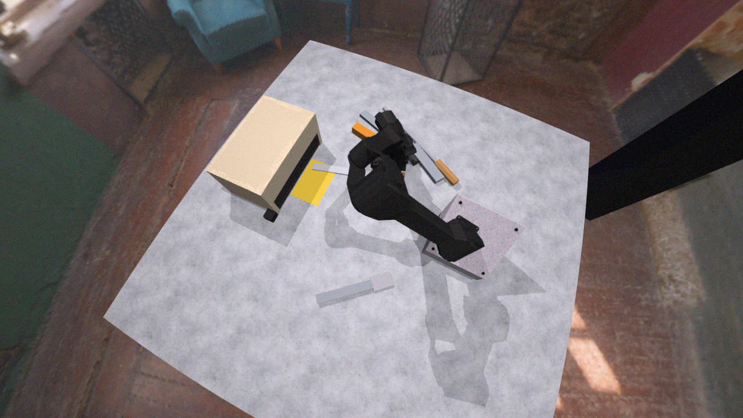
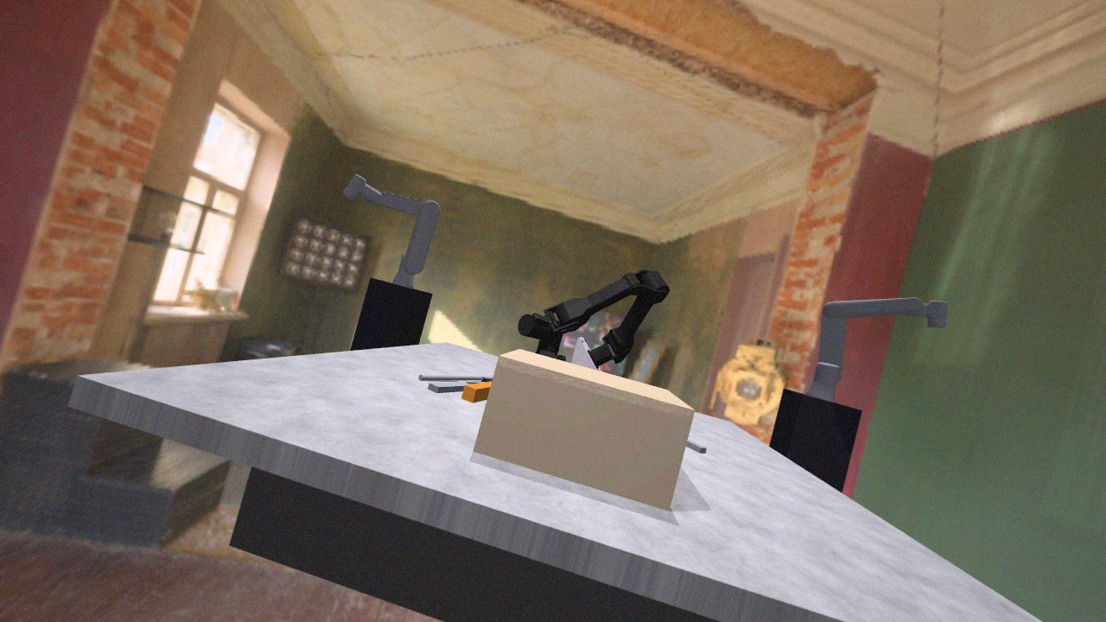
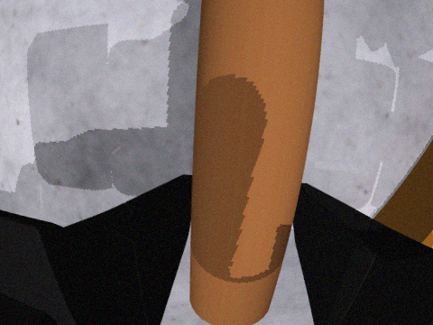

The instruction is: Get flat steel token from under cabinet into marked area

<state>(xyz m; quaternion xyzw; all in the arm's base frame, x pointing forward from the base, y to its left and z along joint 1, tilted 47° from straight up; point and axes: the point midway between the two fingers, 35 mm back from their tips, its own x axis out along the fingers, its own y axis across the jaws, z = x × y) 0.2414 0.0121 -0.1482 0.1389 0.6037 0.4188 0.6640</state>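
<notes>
The orange bar is 110 mm ahead of my gripper tip, 90 mm to the right of it and 10 mm above it. The rest, counted from my gripper tip: flat grey token 360 mm ahead, 190 mm to the left; then grey bar 70 mm behind, 110 mm to the right; then black-handled tool 40 mm ahead, 130 mm to the right.
</notes>
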